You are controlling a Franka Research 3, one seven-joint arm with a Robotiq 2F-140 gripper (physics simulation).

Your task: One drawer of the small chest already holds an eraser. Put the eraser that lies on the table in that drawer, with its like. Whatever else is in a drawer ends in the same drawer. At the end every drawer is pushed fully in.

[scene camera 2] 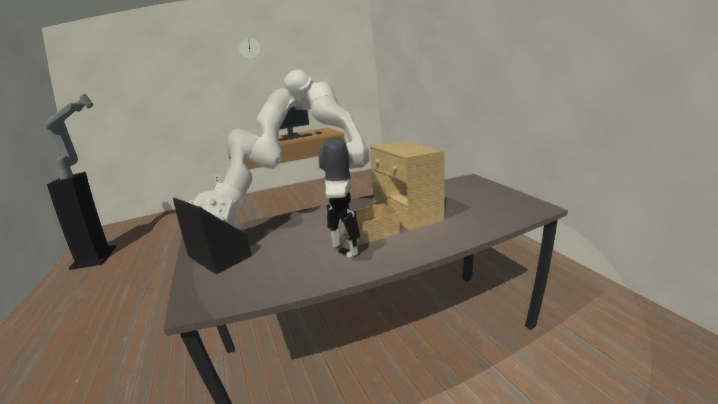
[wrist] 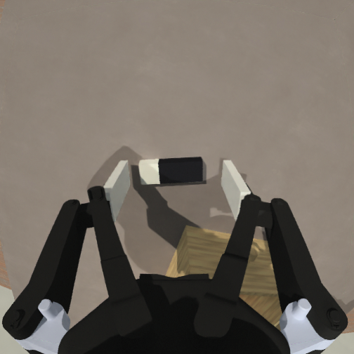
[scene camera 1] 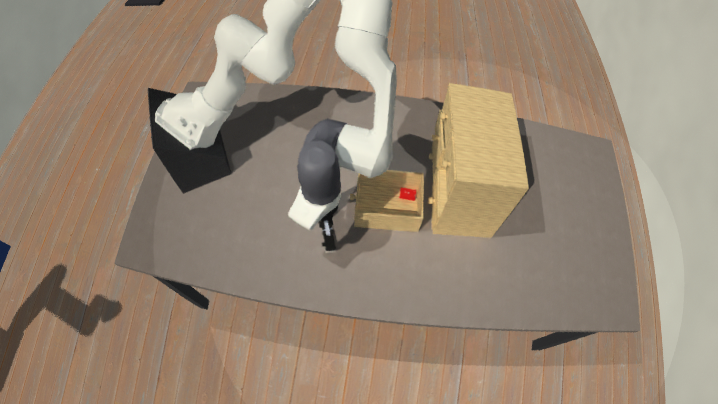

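The eraser point(scene camera 2: 343, 250) point(wrist: 172, 171), black with a white end at the left in the wrist view, lies on the table. My gripper point(scene camera 1: 329, 249) point(scene camera 2: 344, 249) point(wrist: 175, 172) is partly open and low over it; the fingers stand off the eraser's two ends, with a gap at each. In scene camera 1 the gripper hides the eraser. The wooden chest point(scene camera 1: 484, 140) point(scene camera 2: 425, 188) stands to the right. One low drawer point(scene camera 1: 386, 221) point(scene camera 2: 382, 229) point(wrist: 215, 250) is pulled far out towards the gripper. A small red block point(scene camera 1: 408, 193) lies inside it; no second eraser can be made out there.
The drawer's knob point(scene camera 1: 352, 197) faces the gripper side, close to the arm. The chest has knobs on its upper front point(scene camera 2: 384, 163) and an opening below them. The black arm mount point(scene camera 1: 193, 168) point(scene camera 2: 213, 243) stands at the table's left end.
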